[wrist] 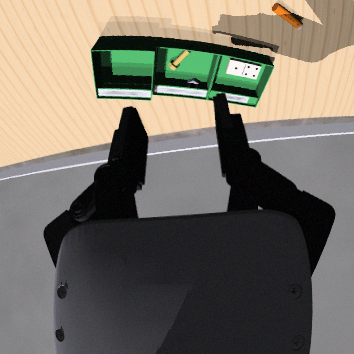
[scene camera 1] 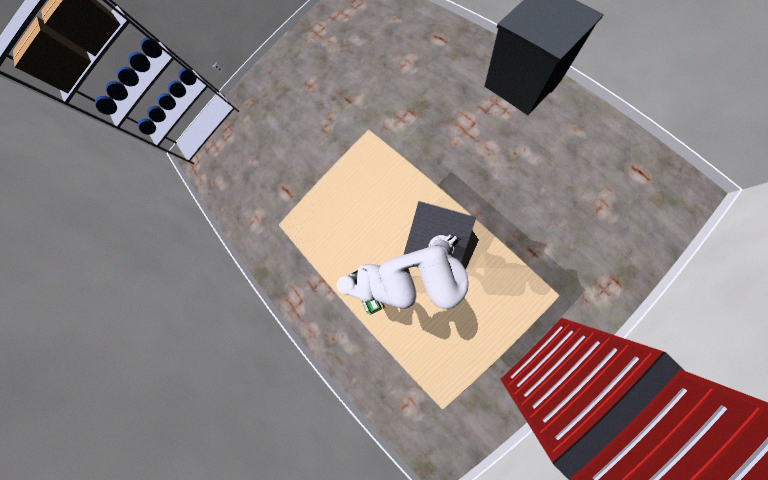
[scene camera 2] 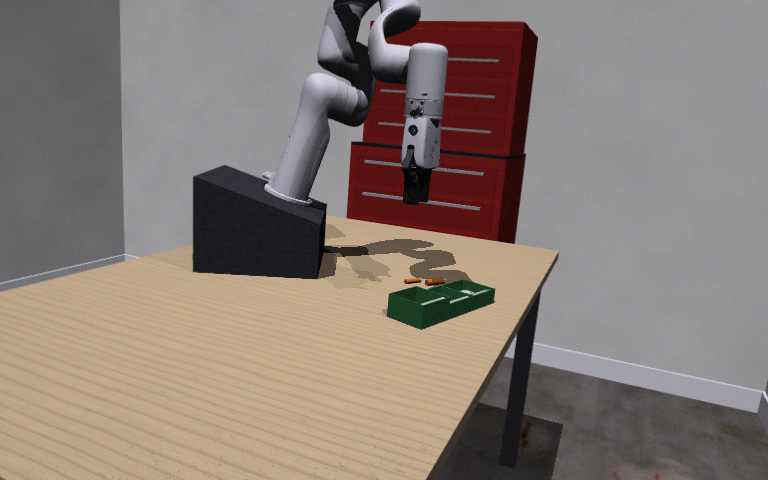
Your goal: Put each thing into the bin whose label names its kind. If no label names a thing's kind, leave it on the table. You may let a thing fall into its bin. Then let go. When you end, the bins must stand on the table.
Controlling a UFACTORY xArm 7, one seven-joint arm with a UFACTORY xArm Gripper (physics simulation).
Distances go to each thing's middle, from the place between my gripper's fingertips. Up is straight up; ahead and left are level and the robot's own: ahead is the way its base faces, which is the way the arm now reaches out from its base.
The green bin unit [scene camera 2: 421, 308] is 18 cm below my hand and 8 cm ahead of it.
